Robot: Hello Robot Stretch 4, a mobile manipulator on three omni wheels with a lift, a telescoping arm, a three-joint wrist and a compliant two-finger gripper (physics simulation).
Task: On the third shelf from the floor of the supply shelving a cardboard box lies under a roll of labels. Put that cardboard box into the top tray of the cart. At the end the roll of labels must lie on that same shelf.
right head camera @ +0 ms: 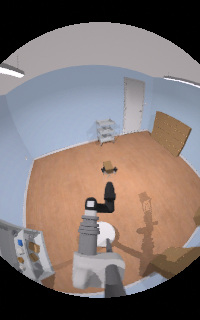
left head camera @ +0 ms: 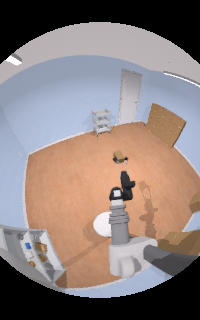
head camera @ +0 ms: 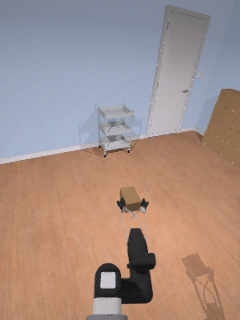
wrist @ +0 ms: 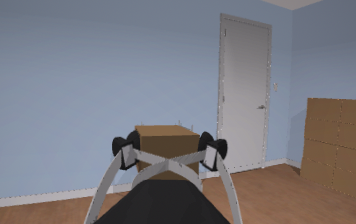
Path:
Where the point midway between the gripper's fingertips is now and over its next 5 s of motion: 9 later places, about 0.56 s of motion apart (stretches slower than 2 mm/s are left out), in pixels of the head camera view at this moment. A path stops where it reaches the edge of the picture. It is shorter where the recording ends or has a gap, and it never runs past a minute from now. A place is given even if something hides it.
The gripper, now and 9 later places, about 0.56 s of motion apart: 132,198; 132,194; 130,178; 128,159; 126,143; 125,131; 124,121; 123,114; 122,108; 122,103

